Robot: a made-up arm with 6 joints.
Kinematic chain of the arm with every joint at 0, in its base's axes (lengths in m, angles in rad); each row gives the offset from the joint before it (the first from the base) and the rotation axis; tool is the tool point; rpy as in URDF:
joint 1: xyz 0 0 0.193 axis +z
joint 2: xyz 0 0 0 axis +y
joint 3: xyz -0.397 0 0.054 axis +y
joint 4: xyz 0.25 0 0.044 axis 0.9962 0 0.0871
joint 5: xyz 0 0 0 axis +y
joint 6: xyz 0.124 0 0.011 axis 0.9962 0 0.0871
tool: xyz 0 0 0 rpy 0 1.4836 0
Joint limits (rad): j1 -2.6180..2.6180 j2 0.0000..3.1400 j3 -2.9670..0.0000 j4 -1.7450..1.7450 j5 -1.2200..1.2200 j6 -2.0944..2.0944
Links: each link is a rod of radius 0.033 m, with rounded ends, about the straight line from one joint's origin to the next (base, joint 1, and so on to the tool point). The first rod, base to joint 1, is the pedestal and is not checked.
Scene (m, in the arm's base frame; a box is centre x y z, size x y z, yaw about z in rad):
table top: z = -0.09
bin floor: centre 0.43 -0 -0.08 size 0.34 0.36 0.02 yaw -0.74
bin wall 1: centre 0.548 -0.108 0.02 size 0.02 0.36 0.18 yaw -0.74
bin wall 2: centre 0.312 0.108 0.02 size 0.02 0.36 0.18 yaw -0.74
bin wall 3: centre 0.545 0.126 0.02 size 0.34 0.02 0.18 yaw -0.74
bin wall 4: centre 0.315 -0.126 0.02 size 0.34 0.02 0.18 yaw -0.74
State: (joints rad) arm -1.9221 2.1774 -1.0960 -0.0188 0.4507 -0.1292
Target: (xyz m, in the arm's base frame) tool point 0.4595 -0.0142 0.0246
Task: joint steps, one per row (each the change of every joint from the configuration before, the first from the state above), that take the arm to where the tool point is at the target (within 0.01 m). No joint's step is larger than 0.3 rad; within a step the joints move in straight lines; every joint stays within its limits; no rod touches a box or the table.
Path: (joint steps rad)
1: 0.2664 -0.0114 -0.0114 0.0305 0.0107 0.0000
2: 0.2664 -0.0114 -0.0114 0.0306 0.0106 0.0000
3: 0.2665 -0.0113 -0.0115 0.0305 0.0107 0.0000
4: 0.2664 -0.0114 -0.0114 0.0305 0.0107 0.0000
5: 0.2664 -0.0114 -0.0114 0.0306 0.0106 0.0000
6: 0.2664 -0.0114 -0.0114 0.0305 0.0107 0.0000
7: 0.2665 -0.0113 -0.0115 0.0305 0.0107 0.0000
8: 0.0017 0.2166 -0.0325 0.0012 -0.0412 0.0000
9: 0.0018 0.2166 -0.0326 0.0013 -0.0411 0.0000

